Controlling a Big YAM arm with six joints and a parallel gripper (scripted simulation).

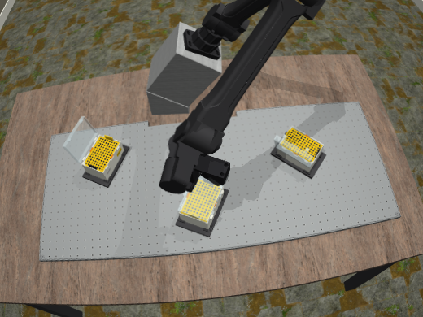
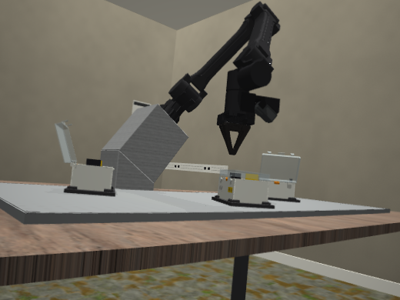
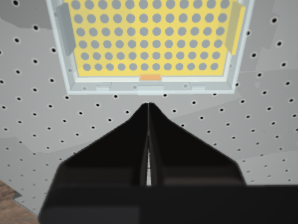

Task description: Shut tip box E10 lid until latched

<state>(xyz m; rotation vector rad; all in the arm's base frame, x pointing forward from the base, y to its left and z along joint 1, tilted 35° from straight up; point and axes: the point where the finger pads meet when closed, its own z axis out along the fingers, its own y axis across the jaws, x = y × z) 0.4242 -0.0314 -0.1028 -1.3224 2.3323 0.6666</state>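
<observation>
My hand is 6 cm above the tip rack, 3 cm to the right of it and 2 cm short of it.
</observation>
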